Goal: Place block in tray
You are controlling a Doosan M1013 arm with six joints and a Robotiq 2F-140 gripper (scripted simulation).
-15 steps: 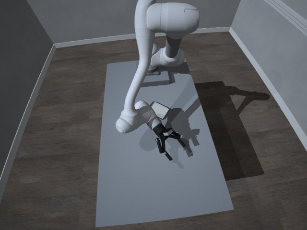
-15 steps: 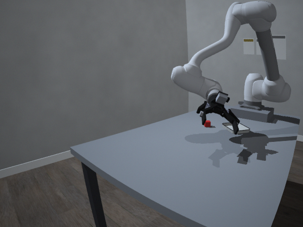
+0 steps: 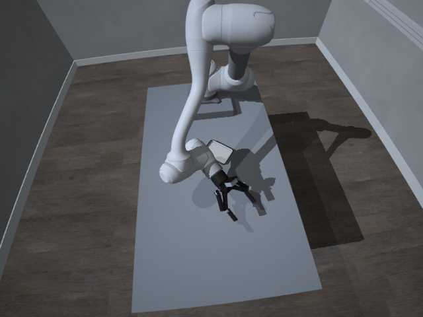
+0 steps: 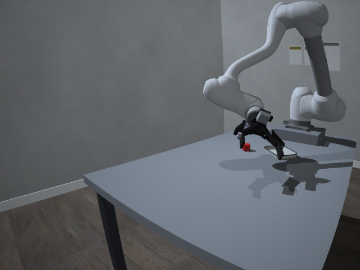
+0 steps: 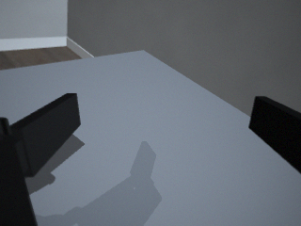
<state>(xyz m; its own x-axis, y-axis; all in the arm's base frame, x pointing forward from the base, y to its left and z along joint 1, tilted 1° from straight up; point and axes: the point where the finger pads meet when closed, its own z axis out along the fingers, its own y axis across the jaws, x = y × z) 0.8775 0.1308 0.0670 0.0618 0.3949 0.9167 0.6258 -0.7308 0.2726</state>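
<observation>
Right now my hand is 36 cm past the red block, 27 cm to the left of it and 12 cm above it. Round my hand: white tray: 41 cm behind, 12 cm below, 9 cm to the right.
</observation>
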